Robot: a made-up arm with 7 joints.
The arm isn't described. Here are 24 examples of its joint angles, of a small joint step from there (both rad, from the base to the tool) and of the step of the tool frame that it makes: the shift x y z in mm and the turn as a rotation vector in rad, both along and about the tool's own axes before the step.
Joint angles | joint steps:
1: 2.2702 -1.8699 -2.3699 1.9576 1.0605 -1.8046 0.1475 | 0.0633 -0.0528 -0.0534 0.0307 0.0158 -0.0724 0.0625
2: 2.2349 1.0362 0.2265 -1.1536 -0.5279 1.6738 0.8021 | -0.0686 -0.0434 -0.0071 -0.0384 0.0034 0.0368 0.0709
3: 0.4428 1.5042 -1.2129 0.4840 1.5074 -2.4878 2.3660 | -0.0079 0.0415 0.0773 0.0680 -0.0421 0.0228 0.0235
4: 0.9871 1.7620 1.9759 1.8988 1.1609 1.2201 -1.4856 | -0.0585 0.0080 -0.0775 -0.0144 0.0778 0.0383 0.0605
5: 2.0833 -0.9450 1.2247 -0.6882 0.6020 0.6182 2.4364 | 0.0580 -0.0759 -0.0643 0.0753 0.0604 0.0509 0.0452
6: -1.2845 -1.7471 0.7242 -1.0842 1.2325 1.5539 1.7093 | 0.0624 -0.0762 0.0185 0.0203 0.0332 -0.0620 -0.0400
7: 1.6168 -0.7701 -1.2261 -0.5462 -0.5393 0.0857 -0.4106 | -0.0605 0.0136 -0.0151 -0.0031 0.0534 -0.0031 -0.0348
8: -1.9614 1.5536 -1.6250 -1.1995 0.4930 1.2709 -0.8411 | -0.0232 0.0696 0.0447 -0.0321 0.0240 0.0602 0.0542
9: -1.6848 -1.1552 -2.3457 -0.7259 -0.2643 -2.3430 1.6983 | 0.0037 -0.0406 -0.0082 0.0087 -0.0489 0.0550 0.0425
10: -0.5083 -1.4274 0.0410 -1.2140 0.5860 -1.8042 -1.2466 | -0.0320 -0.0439 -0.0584 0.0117 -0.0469 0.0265 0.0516
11: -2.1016 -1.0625 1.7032 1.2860 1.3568 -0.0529 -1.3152 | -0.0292 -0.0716 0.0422 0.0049 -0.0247 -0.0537 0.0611
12: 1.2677 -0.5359 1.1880 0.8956 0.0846 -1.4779 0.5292 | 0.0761 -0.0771 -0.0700 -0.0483 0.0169 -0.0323 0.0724
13: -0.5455 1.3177 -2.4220 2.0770 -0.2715 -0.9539 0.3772 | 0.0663 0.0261 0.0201 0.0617 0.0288 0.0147 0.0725
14: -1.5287 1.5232 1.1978 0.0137 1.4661 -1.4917 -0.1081 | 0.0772 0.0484 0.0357 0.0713 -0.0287 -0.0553 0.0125
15: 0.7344 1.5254 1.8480 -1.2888 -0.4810 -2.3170 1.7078 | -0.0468 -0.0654 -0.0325 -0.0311 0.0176 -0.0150 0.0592
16: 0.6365 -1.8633 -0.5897 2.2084 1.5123 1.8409 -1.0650 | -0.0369 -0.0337 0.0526 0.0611 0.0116 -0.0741 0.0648
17: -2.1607 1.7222 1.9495 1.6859 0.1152 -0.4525 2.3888 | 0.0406 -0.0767 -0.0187 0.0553 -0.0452 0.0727 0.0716
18: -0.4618 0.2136 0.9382 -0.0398 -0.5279 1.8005 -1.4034 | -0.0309 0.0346 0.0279 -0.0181 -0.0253 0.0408 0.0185
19: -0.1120 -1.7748 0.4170 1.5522 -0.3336 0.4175 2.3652 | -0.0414 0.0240 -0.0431 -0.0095 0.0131 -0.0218 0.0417
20: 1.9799 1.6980 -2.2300 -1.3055 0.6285 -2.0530 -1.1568 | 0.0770 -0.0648 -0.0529 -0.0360 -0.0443 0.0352 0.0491
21: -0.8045 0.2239 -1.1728 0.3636 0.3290 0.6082 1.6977 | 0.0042 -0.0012 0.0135 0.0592 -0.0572 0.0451 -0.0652
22: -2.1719 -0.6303 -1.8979 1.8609 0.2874 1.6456 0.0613 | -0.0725 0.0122 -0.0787 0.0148 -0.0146 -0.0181 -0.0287
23: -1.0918 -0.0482 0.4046 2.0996 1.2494 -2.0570 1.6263 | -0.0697 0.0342 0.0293 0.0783 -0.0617 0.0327 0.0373
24: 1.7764 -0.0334 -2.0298 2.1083 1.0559 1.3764 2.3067 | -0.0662 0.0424 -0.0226 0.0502 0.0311 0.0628 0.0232
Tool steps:
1: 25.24 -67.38 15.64 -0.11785 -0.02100 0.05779
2: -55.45 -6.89 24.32 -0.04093 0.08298 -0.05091
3: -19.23 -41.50 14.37 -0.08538 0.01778 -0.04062
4: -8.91 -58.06 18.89 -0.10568 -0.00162 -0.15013
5: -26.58 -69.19 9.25 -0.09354 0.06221 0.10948
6: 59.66 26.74 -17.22 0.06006 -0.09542 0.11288
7: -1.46 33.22 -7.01 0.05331 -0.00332 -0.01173
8: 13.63 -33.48 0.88 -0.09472 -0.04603 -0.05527
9: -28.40 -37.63 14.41 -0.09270 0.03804 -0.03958
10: 4.84 -24.22 -7.86 -0.06675 -0.02043 -0.08407
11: 23.63 -44.33 4.49 -0.08415 -0.06175 -0.08268
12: -3.04 -21.46 10.64 -0.04607 -0.02834 -0.01463
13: -26.86 -0.98 4.99 0.02134 0.06230 -0.11748
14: -0.80 -37.04 2.85 -0.06672 -0.06150 -0.03410
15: 49.89 -37.72 -16.42 -0.07681 -0.08688 -0.06661
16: 7.79 -23.43 -11.66 -0.04033 -0.03010 -0.04163
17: -37.33 -90.16 20.31 -0.18797 0.06720 -0.06643
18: 9.65 9.93 -3.38 0.02796 -0.02827 -0.02272
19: 3.66 14.49 -1.97 0.03433 -0.00715 -0.00928
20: 49.23 -51.49 -3.04 -0.07285 -0.06056 -0.11551
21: -61.90 40.21 8.60 0.06635 0.11011 -0.01703
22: -31.95 37.73 16.17 0.04512 0.07747 -0.05247
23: -42.12 -26.30 0.41 -0.07083 0.04256 -0.07594
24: 27.80 -46.69 -1.88 -0.07309 0.00770 0.11551
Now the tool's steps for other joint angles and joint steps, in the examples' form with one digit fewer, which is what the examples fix.
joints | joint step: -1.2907 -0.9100 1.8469 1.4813 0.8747 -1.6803 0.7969 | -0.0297 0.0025 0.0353 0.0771 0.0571 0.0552 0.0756
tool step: -31.2 6.7 5.2 -0.0078 0.0364 -0.1463
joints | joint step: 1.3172 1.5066 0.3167 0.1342 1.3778 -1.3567 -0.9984 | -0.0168 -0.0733 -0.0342 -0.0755 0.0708 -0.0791 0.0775
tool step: -55.6 30.6 14.0 0.0446 0.1144 -0.0023
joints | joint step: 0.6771 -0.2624 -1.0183 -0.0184 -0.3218 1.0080 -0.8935 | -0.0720 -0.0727 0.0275 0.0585 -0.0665 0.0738 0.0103
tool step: 87.3 27.7 -14.8 0.0565 -0.1462 -0.1337
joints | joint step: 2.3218 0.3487 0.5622 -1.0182 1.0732 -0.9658 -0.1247 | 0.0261 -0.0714 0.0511 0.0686 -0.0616 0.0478 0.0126
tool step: 31.9 6.8 -13.1 0.0118 -0.0771 0.0489
